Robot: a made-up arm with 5 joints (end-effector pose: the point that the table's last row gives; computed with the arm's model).
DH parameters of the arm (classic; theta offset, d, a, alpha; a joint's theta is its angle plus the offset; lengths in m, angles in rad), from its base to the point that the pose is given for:
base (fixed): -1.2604 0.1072 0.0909 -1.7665
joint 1: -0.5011 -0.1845 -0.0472 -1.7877
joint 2: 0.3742 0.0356 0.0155 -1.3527
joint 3: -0.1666 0 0.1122 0
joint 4: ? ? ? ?
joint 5: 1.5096 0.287 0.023 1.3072
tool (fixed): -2.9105 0.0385 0 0
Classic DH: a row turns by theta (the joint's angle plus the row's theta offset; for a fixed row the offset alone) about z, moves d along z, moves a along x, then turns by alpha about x.
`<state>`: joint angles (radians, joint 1 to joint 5).
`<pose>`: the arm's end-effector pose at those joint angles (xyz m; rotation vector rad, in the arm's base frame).
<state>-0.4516 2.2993 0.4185 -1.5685 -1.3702</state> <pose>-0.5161 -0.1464 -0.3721 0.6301 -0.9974 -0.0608</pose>
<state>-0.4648 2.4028 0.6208 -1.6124 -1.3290</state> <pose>-0.4708 -0.0476 -0.3916 0.6223 -1.1598 -0.2374</pose>
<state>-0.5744 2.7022 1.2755 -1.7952 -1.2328</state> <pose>-0.2372 0.1609 -0.3767 0.6352 -1.6163 -0.6943</pose>
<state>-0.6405 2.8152 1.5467 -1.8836 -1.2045</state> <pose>-0.1357 0.2048 -0.3358 0.6792 -1.7808 -0.8397</pose>
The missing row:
joint 4: 1.3944 0.0703 0.3437 1.3479
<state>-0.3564 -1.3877 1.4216 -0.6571 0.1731</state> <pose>-0.0228 0.0875 0.6344 -0.6213 0.2944 1.4128</pose>
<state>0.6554 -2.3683 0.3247 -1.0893 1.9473</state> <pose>0.2133 0.1619 -0.2016 2.1543 0.0201 0.2838</pose>
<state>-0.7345 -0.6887 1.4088 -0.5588 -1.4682</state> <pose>-0.2779 0.2864 0.4615 -1.3028 0.9440 -0.6882</pose>
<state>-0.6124 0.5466 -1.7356 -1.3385 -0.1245</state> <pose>0.0163 -0.4109 -0.4092 2.2983 -0.2190 0.8893</pose>
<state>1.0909 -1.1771 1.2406 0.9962 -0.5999</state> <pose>-0.4225 -0.2225 0.5309 -0.6580 -0.1414 0.3935</pose>
